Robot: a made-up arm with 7 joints. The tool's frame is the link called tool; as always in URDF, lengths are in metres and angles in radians. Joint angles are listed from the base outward. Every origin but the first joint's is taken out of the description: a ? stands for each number. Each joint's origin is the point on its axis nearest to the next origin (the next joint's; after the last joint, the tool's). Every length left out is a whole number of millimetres.
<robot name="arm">
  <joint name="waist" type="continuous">
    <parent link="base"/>
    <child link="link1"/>
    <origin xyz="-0.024 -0.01 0.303" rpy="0 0 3.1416"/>
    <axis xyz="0 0 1"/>
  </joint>
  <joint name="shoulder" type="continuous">
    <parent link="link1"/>
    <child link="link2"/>
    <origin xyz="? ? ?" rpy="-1.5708 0 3.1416"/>
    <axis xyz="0 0 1"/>
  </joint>
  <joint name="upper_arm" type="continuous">
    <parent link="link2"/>
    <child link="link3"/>
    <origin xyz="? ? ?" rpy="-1.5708 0 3.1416"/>
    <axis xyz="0 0 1"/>
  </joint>
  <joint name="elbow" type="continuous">
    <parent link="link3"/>
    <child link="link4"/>
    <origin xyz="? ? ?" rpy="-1.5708 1.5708 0"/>
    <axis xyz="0 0 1"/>
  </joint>
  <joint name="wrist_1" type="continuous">
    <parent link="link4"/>
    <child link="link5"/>
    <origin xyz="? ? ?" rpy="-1.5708 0 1.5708"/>
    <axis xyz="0 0 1"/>
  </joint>
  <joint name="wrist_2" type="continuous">
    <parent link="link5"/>
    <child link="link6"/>
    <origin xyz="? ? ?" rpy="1.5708 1.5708 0"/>
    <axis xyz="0 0 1"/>
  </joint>
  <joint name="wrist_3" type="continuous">
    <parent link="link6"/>
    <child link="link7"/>
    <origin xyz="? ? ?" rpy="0 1.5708 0"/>
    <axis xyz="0 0 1"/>
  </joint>
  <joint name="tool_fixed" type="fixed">
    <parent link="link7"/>
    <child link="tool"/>
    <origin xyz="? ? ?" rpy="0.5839 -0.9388 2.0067"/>
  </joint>
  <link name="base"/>
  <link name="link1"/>
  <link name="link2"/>
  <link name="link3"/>
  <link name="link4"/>
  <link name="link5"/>
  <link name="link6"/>
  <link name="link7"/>
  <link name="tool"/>
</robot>
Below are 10 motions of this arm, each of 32 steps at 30 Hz.
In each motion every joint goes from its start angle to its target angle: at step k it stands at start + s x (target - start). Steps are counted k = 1, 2, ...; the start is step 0. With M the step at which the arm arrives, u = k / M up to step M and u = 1 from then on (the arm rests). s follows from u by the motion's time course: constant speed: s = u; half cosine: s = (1 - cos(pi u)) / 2; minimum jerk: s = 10 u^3 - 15 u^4 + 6 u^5.
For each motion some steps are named. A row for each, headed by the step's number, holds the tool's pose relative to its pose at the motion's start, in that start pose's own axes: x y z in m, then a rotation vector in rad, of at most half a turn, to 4 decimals.
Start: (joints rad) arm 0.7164 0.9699 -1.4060 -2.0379 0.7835 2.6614 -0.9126
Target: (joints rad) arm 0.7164 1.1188 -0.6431 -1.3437 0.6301 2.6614 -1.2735
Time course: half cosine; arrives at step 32
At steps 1, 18, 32:
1: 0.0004 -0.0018 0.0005 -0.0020 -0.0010 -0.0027
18: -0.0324 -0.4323 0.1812 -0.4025 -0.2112 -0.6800
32: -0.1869 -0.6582 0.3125 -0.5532 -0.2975 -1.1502

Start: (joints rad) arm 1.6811 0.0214 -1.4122 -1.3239 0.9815 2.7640 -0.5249
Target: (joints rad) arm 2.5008 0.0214 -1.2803 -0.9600 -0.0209 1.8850 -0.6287
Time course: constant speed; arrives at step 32
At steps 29, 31, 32:
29: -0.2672 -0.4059 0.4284 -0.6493 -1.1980 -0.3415
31: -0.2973 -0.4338 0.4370 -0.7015 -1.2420 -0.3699
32: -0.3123 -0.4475 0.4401 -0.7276 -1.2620 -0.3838

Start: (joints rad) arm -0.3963 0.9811 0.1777 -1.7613 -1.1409 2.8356 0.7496
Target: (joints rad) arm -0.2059 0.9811 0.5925 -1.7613 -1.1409 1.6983 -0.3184
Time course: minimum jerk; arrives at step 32
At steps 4, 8, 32:
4: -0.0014 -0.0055 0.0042 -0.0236 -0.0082 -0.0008
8: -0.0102 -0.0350 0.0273 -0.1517 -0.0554 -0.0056
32: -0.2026 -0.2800 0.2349 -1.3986 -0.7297 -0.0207

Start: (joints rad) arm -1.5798 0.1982 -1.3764 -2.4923 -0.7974 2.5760 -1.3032
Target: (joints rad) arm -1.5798 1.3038 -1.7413 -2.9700 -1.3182 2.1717 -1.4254
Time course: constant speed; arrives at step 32
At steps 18, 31, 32:
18: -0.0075 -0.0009 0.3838 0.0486 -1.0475 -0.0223
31: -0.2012 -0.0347 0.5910 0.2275 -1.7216 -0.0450
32: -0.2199 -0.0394 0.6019 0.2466 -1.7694 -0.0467

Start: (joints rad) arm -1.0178 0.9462 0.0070 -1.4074 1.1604 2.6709 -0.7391
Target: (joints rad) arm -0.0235 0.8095 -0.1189 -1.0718 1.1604 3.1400 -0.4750
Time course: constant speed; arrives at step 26
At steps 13, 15, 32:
13: -0.1078 -0.1923 0.3686 -0.1116 -0.1259 -0.3237
15: -0.1424 -0.2118 0.4259 -0.1105 -0.1547 -0.3750
32: -0.4095 -0.2667 0.7015 -0.0182 -0.3582 -0.6287

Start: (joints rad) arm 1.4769 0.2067 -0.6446 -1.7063 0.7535 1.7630 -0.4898
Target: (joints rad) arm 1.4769 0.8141 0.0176 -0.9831 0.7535 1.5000 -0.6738
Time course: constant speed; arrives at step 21
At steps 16, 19, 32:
16: 0.2207 -0.1639 0.4029 -0.4839 -0.5880 -0.0248
19: 0.2431 -0.1694 0.4735 -0.5272 -0.7166 -0.0520
32: 0.2541 -0.1711 0.5161 -0.5469 -0.8025 -0.0750

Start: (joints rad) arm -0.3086 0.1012 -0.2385 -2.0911 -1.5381 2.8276 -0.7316
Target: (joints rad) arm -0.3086 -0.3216 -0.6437 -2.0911 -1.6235 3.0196 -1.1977
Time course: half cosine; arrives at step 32
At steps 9, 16, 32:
9: -0.0565 0.0563 0.0269 -0.0511 -0.0153 0.0423
16: -0.1652 0.1355 0.0784 -0.1303 -0.0489 0.1140
32: -0.3494 0.2076 0.1728 -0.2304 -0.1154 0.2206

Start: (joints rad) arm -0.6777 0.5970 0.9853 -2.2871 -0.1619 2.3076 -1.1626
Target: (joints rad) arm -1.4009 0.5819 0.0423 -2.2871 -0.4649 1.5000 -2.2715
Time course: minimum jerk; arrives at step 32
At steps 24, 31, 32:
24: -0.4406 0.4817 0.6932 0.6021 -0.0602 -0.5631
31: -0.4494 0.4573 0.8112 0.6558 0.0289 -0.6912
32: -0.4494 0.4573 0.8116 0.6560 0.0292 -0.6916

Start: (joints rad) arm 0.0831 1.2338 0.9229 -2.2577 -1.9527 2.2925 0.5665
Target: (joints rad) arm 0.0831 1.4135 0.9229 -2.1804 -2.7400 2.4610 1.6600
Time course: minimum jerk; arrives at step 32
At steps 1, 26, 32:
1: 0.0000 0.0000 0.0000 0.0001 0.0002 0.0000
26: -0.0328 -0.0537 0.0468 0.5948 0.4984 -0.1264
32: -0.0345 -0.0554 0.0496 0.6298 0.5117 -0.1391

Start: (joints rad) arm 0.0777 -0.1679 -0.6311 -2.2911 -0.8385 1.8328 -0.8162
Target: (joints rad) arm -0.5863 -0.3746 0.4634 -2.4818 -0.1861 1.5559 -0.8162
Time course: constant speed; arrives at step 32
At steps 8, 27, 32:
8: -0.0339 -0.0636 -0.0112 0.0303 -0.0241 -0.0904
27: -0.0811 -0.2086 0.0022 0.0581 -0.1598 -0.2066
32: -0.0771 -0.2440 0.0153 0.0626 -0.2168 -0.2131

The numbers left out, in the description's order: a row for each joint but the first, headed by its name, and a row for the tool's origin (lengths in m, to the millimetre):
shoulder: 0.006 0.001 0
upper_arm: 0.007 -0.225 0
elbow: -0.074 -0.004 0
wrist_1: -0.697 -0.14 0
wrist_2: -0.008 -0.046 0
wrist_3: -0.014 0.083 0
tool: 0.017 -0.013 0

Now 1 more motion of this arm.
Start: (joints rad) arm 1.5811 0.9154 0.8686 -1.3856 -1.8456 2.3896 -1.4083
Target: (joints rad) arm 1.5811 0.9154 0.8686 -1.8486 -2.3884 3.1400 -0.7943
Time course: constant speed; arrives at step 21
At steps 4, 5, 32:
4: 0.0291 -0.0557 -0.0427 -0.0932 0.1419 0.0255
5: 0.0355 -0.0704 -0.0527 -0.1149 0.1806 0.0272
32: 0.0898 -0.3276 -0.1730 -0.3446 0.8763 -0.2241

